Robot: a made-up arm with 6 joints. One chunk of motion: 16 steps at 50 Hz.
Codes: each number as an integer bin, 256 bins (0 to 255) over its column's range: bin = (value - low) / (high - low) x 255, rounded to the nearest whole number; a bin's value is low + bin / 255 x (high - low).
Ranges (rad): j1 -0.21..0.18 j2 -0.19..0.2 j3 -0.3..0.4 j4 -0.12..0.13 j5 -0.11..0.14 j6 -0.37..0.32
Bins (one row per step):
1: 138 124 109 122 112 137
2: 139 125 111 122 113 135
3: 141 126 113 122 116 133
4: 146 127 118 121 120 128
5: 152 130 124 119 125 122
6: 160 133 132 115 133 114
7: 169 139 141 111 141 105
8: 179 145 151 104 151 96
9: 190 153 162 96 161 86
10: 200 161 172 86 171 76
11: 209 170 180 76 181 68
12: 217 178 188 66 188 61
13: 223 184 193 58 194 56
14: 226 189 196 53 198 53
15: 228 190 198 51 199 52
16: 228 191 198 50 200 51
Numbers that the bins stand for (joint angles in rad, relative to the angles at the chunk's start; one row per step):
1: 0.0011 -0.0004 -0.0008 -0.0004 -0.0002 0.0007
2: 0.0026 0.0012 0.0047 -0.0004 0.0008 -0.0047
3: 0.0056 0.0027 0.0102 -0.0004 0.0037 -0.0101
4: 0.0133 0.0042 0.0239 -0.0014 0.0076 -0.0236
5: 0.0225 0.0088 0.0404 -0.0033 0.0125 -0.0399
6: 0.0347 0.0134 0.0624 -0.0073 0.0204 -0.0615
7: 0.0485 0.0226 0.0871 -0.0112 0.0282 -0.0859
8: 0.0638 0.0318 0.1145 -0.0180 0.0380 -0.1102
9: 0.0806 0.0440 0.1447 -0.0259 0.0478 -0.1373
10: 0.0959 0.0562 0.1722 -0.0357 0.0576 -0.1644
11: 0.1096 0.0700 0.1941 -0.0455 0.0675 -0.1860
12: 0.1219 0.0822 0.2161 -0.0553 0.0743 -0.2049
13: 0.1311 0.0914 0.2298 -0.0631 0.0802 -0.2185
14: 0.1356 0.0991 0.2380 -0.0680 0.0841 -0.2266
15: 0.1387 0.1006 0.2435 -0.0700 0.0851 -0.2293
16: 0.1387 0.1021 0.2435 -0.0710 0.0861 -0.2320

